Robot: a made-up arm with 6 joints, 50 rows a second.
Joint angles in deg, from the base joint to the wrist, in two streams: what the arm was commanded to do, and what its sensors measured. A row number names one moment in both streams.
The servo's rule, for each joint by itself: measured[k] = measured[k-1] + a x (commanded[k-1-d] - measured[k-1]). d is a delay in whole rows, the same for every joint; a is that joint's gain. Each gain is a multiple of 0.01, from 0.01 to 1. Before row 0 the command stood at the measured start. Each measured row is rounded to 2 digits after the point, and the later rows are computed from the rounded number. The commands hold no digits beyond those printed.
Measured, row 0:
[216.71 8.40 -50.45 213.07 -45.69 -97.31]
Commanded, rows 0 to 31:
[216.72 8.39 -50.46 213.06 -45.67 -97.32]
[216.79 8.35 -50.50 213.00 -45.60 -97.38]
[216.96 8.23 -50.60 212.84 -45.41 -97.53]
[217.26 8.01 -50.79 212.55 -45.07 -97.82]
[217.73 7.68 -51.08 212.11 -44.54 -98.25]
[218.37 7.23 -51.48 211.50 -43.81 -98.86]
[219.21 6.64 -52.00 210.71 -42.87 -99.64]
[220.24 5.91 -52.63 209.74 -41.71 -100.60]
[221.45 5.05 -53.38 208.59 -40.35 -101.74]
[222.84 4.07 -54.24 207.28 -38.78 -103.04]
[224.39 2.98 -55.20 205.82 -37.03 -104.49]
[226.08 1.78 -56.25 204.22 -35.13 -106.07]
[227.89 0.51 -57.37 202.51 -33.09 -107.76]
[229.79 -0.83 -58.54 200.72 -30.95 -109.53]
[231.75 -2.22 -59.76 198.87 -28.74 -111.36]
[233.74 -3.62 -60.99 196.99 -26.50 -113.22]
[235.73 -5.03 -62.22 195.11 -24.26 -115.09]
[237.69 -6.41 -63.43 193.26 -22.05 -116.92]
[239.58 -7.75 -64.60 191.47 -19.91 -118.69]
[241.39 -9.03 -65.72 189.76 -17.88 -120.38]
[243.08 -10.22 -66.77 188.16 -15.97 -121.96]
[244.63 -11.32 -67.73 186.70 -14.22 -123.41]
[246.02 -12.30 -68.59 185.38 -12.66 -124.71]
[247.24 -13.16 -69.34 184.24 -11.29 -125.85]
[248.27 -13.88 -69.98 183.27 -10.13 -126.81]
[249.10 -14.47 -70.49 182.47 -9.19 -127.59]
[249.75 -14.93 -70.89 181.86 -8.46 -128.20]
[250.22 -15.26 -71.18 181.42 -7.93 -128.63]
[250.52 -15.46 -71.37 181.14 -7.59 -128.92]
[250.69 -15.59 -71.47 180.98 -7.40 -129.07]
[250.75 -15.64 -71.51 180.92 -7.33 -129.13]
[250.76 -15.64 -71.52 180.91 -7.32 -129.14]
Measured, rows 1 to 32:
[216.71 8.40 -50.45 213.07 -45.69 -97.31]
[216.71 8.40 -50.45 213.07 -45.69 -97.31]
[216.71 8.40 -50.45 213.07 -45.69 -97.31]
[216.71 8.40 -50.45 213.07 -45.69 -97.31]
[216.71 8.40 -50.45 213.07 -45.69 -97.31]
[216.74 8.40 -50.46 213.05 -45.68 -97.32]
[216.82 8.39 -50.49 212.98 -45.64 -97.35]
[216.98 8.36 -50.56 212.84 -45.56 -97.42]
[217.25 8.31 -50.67 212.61 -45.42 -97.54]
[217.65 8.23 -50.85 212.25 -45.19 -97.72]
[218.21 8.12 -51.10 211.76 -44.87 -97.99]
[218.94 7.97 -51.44 211.11 -44.43 -98.36]
[219.84 7.77 -51.87 210.30 -43.86 -98.83]
[220.92 7.51 -52.39 209.33 -43.15 -99.42]
[222.17 7.19 -53.01 208.21 -42.29 -100.13]
[223.58 6.81 -53.72 206.93 -41.29 -100.96]
[225.13 6.37 -54.52 205.52 -40.14 -101.91]
[226.81 5.87 -55.40 203.98 -38.85 -102.98]
[228.59 5.30 -56.36 202.34 -37.43 -104.15]
[230.44 4.68 -57.38 200.63 -35.90 -105.42]
[232.34 4.00 -58.44 198.86 -34.27 -106.77]
[234.27 3.27 -59.54 197.07 -32.56 -108.19]
[236.18 2.50 -60.65 195.28 -30.79 -109.66]
[238.06 1.69 -61.77 193.51 -28.98 -111.16]
[239.87 0.86 -62.87 191.80 -27.16 -112.67]
[241.58 0.01 -63.94 190.17 -25.35 -114.17]
[243.18 -0.85 -64.96 188.64 -23.57 -115.65]
[244.64 -1.71 -65.92 187.23 -21.85 -117.08]
[245.95 -2.56 -66.81 185.96 -20.21 -118.44]
[247.08 -3.39 -67.62 184.84 -18.67 -119.72]
[248.04 -4.20 -68.34 183.89 -17.24 -120.91]
[248.82 -4.97 -68.96 183.10 -15.94 -121.99]
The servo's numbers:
d 4
a 0.36 0.07 0.22 0.32 0.14 0.14

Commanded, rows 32 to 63:
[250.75 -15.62 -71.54 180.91 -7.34 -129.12]
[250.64 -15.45 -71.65 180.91 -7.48 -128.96]
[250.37 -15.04 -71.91 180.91 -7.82 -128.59]
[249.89 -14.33 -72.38 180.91 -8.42 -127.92]
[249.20 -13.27 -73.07 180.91 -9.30 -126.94]
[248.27 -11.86 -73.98 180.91 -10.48 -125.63]
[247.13 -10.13 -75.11 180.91 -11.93 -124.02]
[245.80 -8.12 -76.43 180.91 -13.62 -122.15]
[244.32 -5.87 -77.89 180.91 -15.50 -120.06]
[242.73 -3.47 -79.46 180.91 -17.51 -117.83]
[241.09 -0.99 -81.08 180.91 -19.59 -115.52]
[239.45 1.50 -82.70 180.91 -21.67 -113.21]
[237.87 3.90 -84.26 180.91 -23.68 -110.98]
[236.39 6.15 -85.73 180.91 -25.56 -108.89]
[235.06 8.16 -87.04 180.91 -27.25 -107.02]
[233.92 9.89 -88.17 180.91 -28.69 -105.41]
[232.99 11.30 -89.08 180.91 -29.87 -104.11]
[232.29 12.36 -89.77 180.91 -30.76 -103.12]
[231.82 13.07 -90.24 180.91 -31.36 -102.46]
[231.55 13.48 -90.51 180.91 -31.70 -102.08]
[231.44 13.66 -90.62 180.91 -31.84 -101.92]
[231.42 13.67 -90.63 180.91 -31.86 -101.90]
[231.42 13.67 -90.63 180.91 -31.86 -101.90]
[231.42 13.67 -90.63 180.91 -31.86 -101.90]
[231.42 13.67 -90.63 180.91 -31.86 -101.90]
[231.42 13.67 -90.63 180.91 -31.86 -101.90]
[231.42 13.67 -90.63 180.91 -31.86 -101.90]
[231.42 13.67 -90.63 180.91 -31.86 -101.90]
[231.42 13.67 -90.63 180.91 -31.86 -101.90]
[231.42 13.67 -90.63 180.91 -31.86 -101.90]
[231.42 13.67 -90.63 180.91 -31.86 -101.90]
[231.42 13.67 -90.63 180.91 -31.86 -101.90]
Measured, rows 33 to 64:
[249.43 -5.70 -69.49 182.47 -14.77 -122.96]
[249.88 -6.39 -69.93 181.99 -13.74 -123.82]
[250.19 -7.04 -70.28 181.65 -12.84 -124.56]
[250.40 -7.64 -70.55 181.41 -12.07 -125.20]
[250.53 -8.20 -70.77 181.25 -11.41 -125.75]
[250.57 -8.71 -70.96 181.14 -10.86 -126.20]
[250.50 -9.15 -71.17 181.07 -10.43 -126.53]
[250.28 -9.51 -71.44 181.02 -10.15 -126.72]
[249.89 -9.77 -71.80 180.98 -10.03 -126.75]
[249.31 -9.92 -72.28 180.96 -10.09 -126.59]
[248.53 -9.93 -72.90 180.94 -10.35 -126.23]
[247.55 -9.80 -73.68 180.93 -10.81 -125.66]
[246.39 -9.52 -74.61 180.92 -11.47 -124.88]
[245.07 -9.10 -75.68 180.92 -12.32 -123.89]
[243.64 -8.53 -76.87 180.92 -13.34 -122.72]
[242.13 -7.83 -78.15 180.92 -14.51 -121.39]
[240.60 -7.01 -79.49 180.92 -15.79 -119.93]
[239.08 -6.09 -80.86 180.92 -17.16 -118.38]
[237.63 -5.09 -82.22 180.92 -18.57 -116.79]
[236.29 -4.04 -83.53 180.92 -19.99 -115.20]
[235.10 -2.97 -84.75 180.92 -21.37 -113.65]
[234.09 -1.90 -85.85 180.92 -22.68 -112.18]
[233.27 -0.85 -86.82 180.92 -23.90 -110.82]
[232.65 0.15 -87.63 180.92 -24.99 -109.60]
[232.21 1.10 -88.29 180.92 -25.95 -108.52]
[231.93 1.98 -88.80 180.92 -26.78 -107.59]
[231.75 2.80 -89.20 180.92 -27.49 -106.79]
[231.63 3.56 -89.51 180.92 -28.10 -106.11]
[231.55 4.27 -89.76 180.92 -28.63 -105.52]
[231.50 4.93 -89.95 180.92 -29.08 -105.01]
[231.47 5.54 -90.10 180.92 -29.47 -104.57]
[231.45 6.11 -90.22 180.92 -29.80 -104.20]

